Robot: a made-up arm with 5 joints.
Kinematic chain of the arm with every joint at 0, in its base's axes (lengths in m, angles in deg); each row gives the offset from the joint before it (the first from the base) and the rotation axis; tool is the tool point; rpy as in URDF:
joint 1: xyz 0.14 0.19 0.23 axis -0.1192 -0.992 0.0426
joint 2: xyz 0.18 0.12 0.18 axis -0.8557 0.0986 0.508
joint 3: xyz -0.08 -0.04 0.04 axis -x
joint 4: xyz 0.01 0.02 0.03 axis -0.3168 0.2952 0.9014
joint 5: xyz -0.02 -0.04 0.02 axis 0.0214 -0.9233 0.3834
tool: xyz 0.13 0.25 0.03 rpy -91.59 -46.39 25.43
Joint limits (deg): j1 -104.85..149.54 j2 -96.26..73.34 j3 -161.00..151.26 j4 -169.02..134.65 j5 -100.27..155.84
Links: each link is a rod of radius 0.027 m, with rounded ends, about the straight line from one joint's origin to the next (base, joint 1, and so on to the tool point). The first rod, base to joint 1, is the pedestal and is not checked.
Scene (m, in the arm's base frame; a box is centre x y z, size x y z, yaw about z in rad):
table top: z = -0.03
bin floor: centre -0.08 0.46 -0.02 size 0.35 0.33 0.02 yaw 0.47
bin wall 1: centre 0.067 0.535 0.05 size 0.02 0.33 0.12 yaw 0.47
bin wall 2: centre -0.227 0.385 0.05 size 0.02 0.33 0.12 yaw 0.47
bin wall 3: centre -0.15 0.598 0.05 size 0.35 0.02 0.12 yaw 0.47
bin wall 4: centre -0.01 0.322 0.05 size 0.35 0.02 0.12 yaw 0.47
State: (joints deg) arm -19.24 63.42 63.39 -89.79 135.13
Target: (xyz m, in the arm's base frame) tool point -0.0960 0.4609 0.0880
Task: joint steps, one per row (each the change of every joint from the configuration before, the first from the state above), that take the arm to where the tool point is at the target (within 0.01 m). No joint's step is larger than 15 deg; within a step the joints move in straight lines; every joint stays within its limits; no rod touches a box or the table.
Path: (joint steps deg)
1: 14.54 1.24 1.58 -9.90 -14.30
2: 14.55 1.24 1.58 -9.91 -14.31
3: 14.54 1.24 1.58 -9.90 -14.30
4: 14.55 1.24 1.58 -9.91 -14.31
5: 14.54 1.24 1.58 -9.90 -14.30
6: 14.54 1.24 1.59 -9.90 -14.31
7: 14.55 1.24 1.58 -9.91 -14.30
8: 14.54 1.24 1.58 -9.90 -14.30

